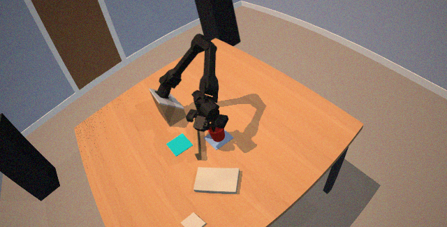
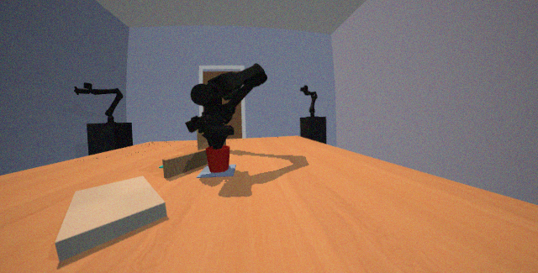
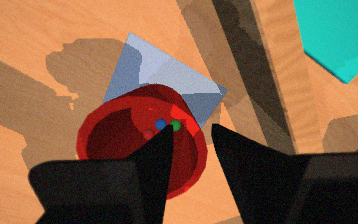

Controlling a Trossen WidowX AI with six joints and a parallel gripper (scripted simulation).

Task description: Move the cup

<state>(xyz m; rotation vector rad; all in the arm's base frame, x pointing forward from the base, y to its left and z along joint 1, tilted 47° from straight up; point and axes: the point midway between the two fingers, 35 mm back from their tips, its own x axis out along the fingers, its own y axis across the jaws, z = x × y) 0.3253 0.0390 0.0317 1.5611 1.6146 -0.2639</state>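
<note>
The red cup is 3 cm ahead of my gripper tip and 1 cm to the left of it. Round my gripper tip: teal pad (15 cm to the right, 9 cm behind, 5 cm below); then beige tile (37 cm to the right, 30 cm ahead, 4 cm below).
</note>
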